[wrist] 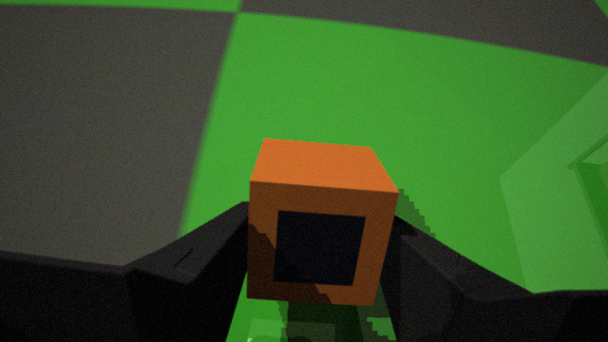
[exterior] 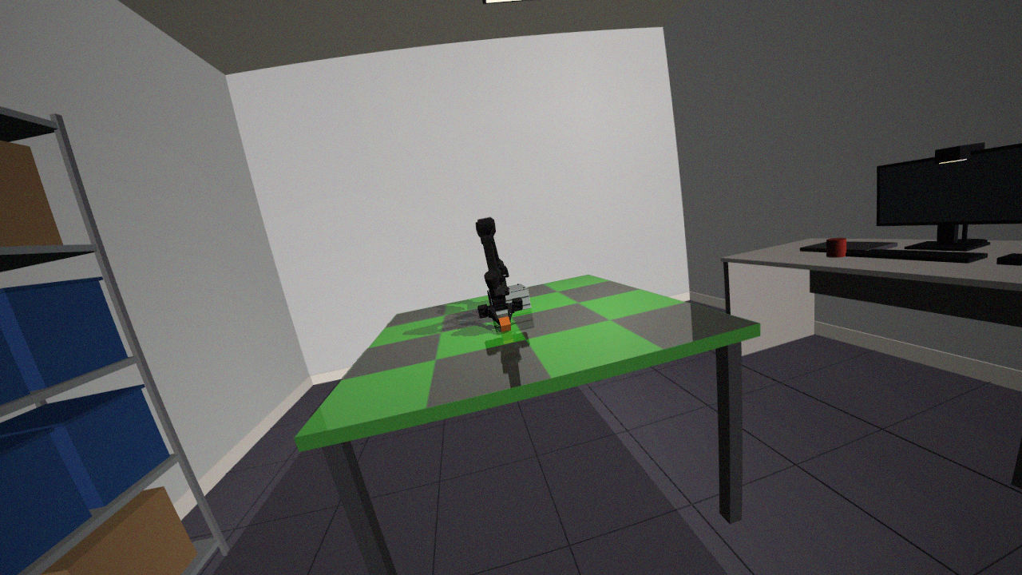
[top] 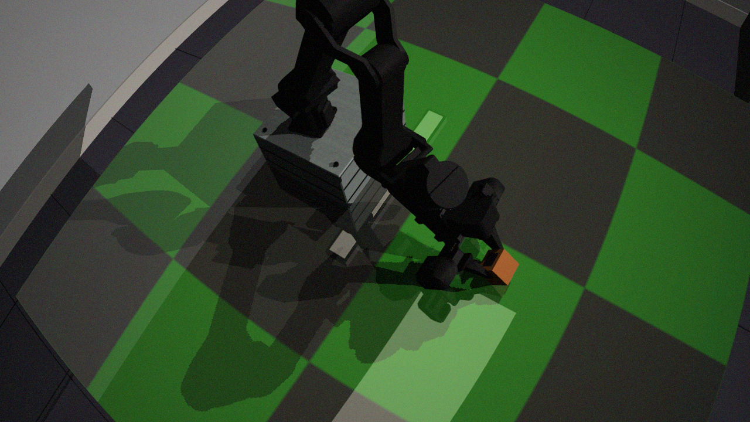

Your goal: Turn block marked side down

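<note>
Now: the orange block 10 mm behind my gripper tip.
</note>
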